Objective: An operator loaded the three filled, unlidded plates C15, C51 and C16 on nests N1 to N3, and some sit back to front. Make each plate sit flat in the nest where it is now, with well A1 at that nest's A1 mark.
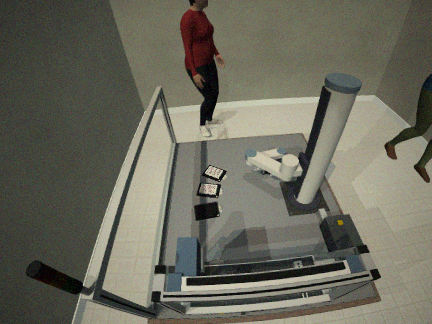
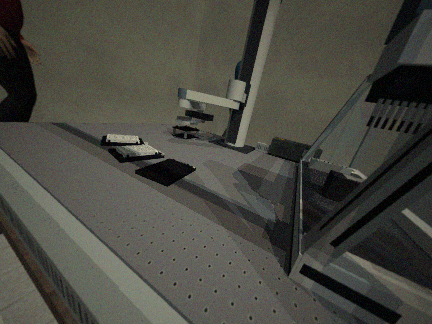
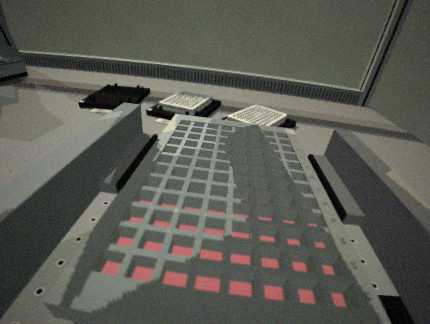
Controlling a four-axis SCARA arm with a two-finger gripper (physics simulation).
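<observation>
My gripper (image 1: 265, 172) (image 2: 185, 131) (image 3: 234, 134) is shut on a pale plate (image 3: 200, 199) with red-filled wells, mostly in shadow. It is low, close to the arm's column; whether the plate touches anything below is hidden. A bare black nest (image 1: 207, 211) (image 2: 166, 171) (image 3: 115, 96) is nearest the front gantry. The middle nest (image 1: 200, 191) (image 2: 117, 155) (image 3: 216, 108) bears a white plate (image 1: 209, 189) (image 2: 139, 150) (image 3: 185, 101). The far nest (image 2: 106, 142) (image 3: 290, 123) bears another white plate (image 1: 214, 172) (image 2: 123, 138) (image 3: 257, 115). Plate names and A1 corners are unreadable.
The arm's column (image 1: 325, 150) (image 2: 255, 75) stands behind the gripper. A dark grey box (image 1: 340, 232) (image 2: 292, 148) stands beside it. A blue block (image 1: 187, 255) and a gantry are at the front. A framed clear panel runs along the nest side. A person in red (image 1: 200, 45) stands beyond the table.
</observation>
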